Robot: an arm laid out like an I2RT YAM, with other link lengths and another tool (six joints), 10 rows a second.
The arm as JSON. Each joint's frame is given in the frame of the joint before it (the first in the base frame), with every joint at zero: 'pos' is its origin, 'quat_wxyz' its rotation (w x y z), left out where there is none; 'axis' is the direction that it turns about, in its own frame. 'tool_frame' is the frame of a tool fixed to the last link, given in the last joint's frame.
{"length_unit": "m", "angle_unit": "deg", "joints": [
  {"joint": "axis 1", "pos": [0.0, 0.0, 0.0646], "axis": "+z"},
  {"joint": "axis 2", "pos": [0.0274, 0.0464, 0.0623], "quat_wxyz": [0.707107, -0.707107, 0.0, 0.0], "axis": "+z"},
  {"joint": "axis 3", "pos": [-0.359, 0.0, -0.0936], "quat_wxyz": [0.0, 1.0, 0.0, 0.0], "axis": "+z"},
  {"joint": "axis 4", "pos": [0.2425, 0.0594, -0.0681], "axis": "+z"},
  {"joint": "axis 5", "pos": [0.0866, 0.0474, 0.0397], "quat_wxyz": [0.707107, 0.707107, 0.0, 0.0], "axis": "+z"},
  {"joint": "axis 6", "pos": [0.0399, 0.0, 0.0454], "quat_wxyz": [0.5, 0.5, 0.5, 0.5], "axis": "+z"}
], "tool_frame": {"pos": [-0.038, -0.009, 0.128], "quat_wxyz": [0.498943, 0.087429, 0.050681, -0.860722]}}
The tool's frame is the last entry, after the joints.
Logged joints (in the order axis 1, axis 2, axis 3, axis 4, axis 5, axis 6), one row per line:
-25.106, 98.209, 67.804, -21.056, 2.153, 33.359
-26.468, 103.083, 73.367, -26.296, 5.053, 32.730
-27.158, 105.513, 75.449, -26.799, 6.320, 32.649
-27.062, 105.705, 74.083, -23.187, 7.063, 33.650
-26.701, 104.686, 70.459, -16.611, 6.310, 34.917
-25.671, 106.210, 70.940, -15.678, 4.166, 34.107
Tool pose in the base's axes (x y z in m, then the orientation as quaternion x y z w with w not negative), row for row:
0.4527, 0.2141, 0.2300, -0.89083, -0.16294, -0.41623, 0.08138
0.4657, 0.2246, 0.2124, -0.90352, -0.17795, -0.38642, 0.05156
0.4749, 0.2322, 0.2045, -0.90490, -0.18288, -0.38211, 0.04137
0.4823, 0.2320, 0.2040, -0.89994, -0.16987, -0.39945, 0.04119
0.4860, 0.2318, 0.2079, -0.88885, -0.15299, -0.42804, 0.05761
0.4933, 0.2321, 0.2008, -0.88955, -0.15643, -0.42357, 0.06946
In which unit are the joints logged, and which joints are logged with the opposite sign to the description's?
The joints are logged in degrees. Opposite sign: axis 1.
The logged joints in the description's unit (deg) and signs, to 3 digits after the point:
25.106, 98.209, 67.804, -21.056, 2.153, 33.359
26.468, 103.083, 73.367, -26.296, 5.053, 32.730
27.158, 105.513, 75.449, -26.799, 6.320, 32.649
27.062, 105.705, 74.083, -23.187, 7.063, 33.650
26.701, 104.686, 70.459, -16.611, 6.310, 34.917
25.671, 106.210, 70.940, -15.678, 4.166, 34.107

